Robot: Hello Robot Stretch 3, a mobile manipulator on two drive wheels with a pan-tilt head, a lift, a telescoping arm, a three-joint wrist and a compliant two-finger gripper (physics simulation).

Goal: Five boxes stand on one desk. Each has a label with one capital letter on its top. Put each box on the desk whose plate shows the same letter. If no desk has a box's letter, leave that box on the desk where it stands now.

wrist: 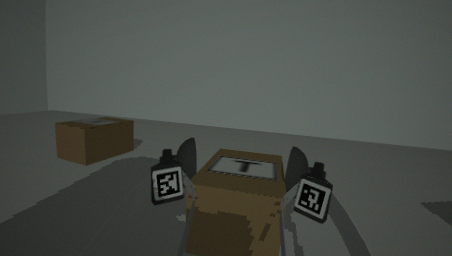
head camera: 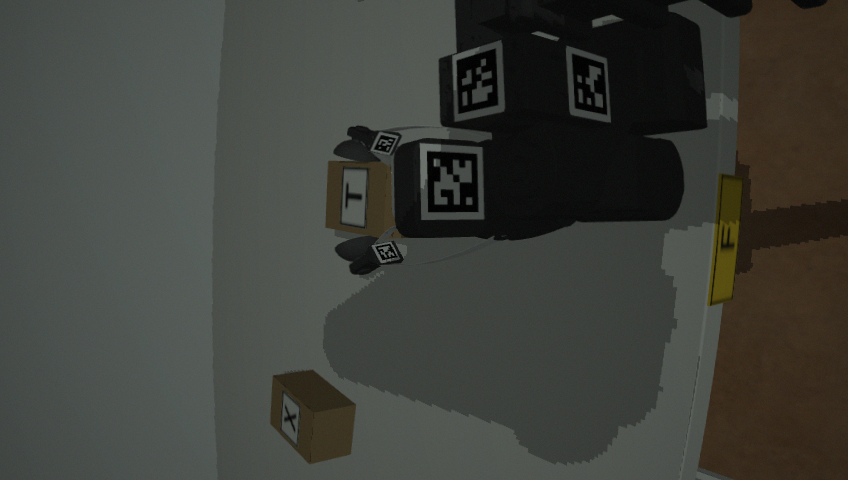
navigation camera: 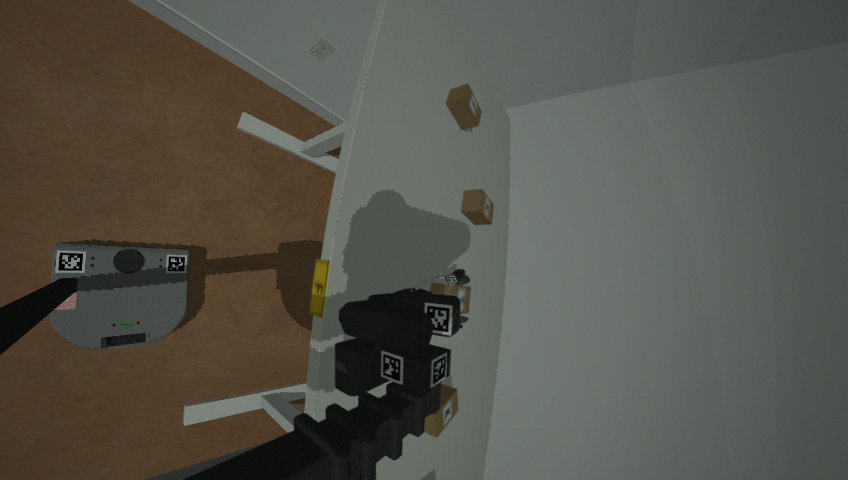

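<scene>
My gripper (head camera: 353, 199) (navigation camera: 461, 299) (wrist: 241, 160) is shut on the box labelled T (head camera: 377, 196) (navigation camera: 441, 289) (wrist: 232, 207), with a fingertip against each side. The box is upright, T facing up, and appears to rest on the desk (head camera: 267, 297) (navigation camera: 410, 136). The desk's yellow plate (head camera: 724, 237) (navigation camera: 319, 288) shows F. A box labelled X (head camera: 327, 428) (navigation camera: 474, 205) (wrist: 95, 142) stands to one side. Another box (navigation camera: 461, 108) is farther along the desk, and one (navigation camera: 442, 411) is partly hidden behind my arm; their letters are too small to read.
In the navigation camera view, my wheeled base (navigation camera: 151, 306) stands on the brown floor in front of the desk, near its white legs (navigation camera: 267, 133) (navigation camera: 223, 407). A wall (head camera: 107, 237) (navigation camera: 654, 267) (wrist: 250, 65) runs behind the desk. My arm (navigation camera: 357, 425) reaches over the desk.
</scene>
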